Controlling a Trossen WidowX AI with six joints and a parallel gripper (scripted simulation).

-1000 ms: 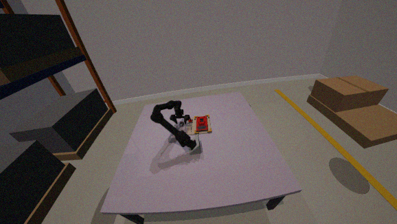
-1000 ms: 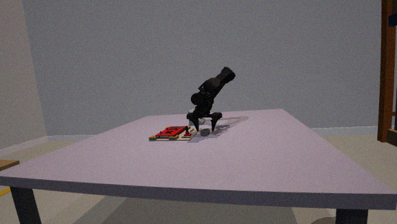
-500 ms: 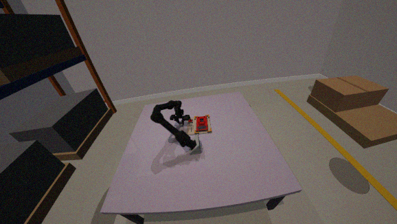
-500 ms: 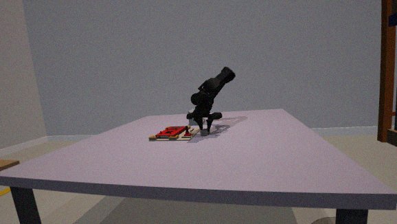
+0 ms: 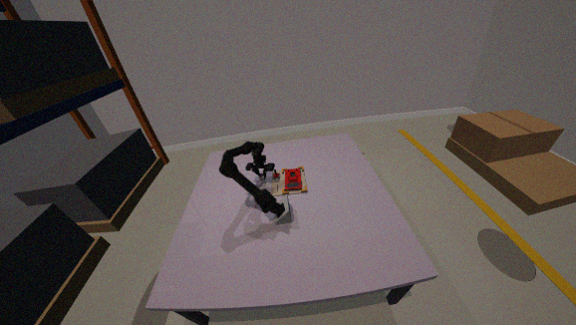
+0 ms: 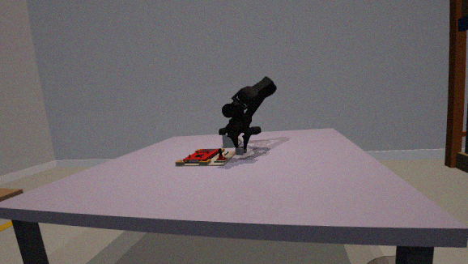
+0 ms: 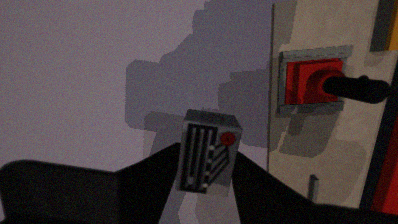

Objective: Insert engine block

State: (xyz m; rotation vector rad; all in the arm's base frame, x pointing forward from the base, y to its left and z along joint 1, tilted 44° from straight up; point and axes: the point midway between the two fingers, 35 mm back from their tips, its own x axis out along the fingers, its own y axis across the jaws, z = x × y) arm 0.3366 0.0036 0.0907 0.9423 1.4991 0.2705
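Now: the beige base plate 18 cm to the right of my gripper tip, 5 cm behind it and 3 cm below it. From my gripper tip the other things lie so: grey engine block (1 cm below).
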